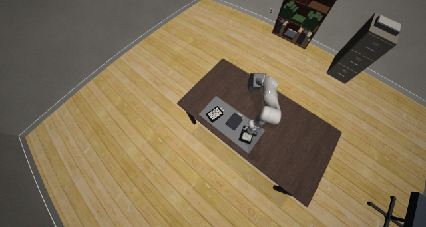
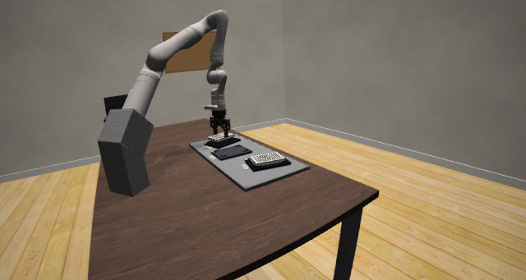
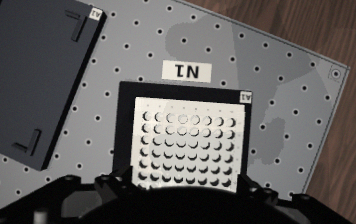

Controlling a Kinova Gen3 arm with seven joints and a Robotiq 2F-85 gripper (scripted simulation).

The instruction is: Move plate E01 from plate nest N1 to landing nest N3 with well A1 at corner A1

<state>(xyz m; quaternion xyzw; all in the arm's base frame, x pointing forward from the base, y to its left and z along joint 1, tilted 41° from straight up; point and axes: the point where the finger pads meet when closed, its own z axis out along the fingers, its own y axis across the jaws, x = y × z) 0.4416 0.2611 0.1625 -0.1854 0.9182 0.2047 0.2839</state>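
Right now the plate nest N1 is 40 mm below my hand and 10 mm ahead of it. The rest, counted from my hand: plate: 10 mm below; N1 label: 80 mm behind, 50 mm to the right, 40 mm below; A1 mark: 150 mm to the right, 70 mm behind, 30 mm below.
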